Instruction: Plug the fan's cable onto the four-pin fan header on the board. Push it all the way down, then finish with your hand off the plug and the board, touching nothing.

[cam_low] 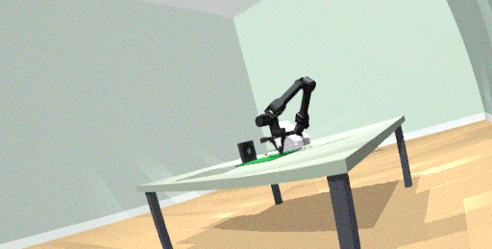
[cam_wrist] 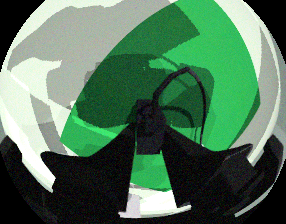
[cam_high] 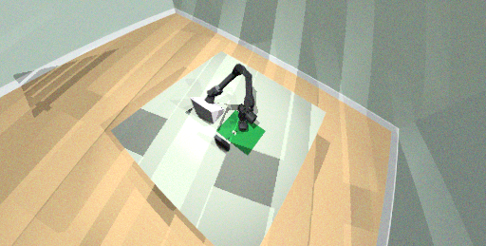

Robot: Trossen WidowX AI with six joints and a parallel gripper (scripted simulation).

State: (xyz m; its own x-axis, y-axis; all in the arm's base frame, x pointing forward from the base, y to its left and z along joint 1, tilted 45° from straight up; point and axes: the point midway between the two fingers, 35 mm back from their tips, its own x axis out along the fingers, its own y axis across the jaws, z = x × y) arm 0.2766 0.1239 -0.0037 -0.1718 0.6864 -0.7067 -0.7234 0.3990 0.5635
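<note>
The green board is 5 cm to the right of my gripper tip, 4 cm ahead of it and 3 cm below it. Round my gripper tip: black fan (22 cm to the right, 4 cm above, 3 cm ahead); then dark fan plug (1 cm to the left, 1 cm above).
</note>
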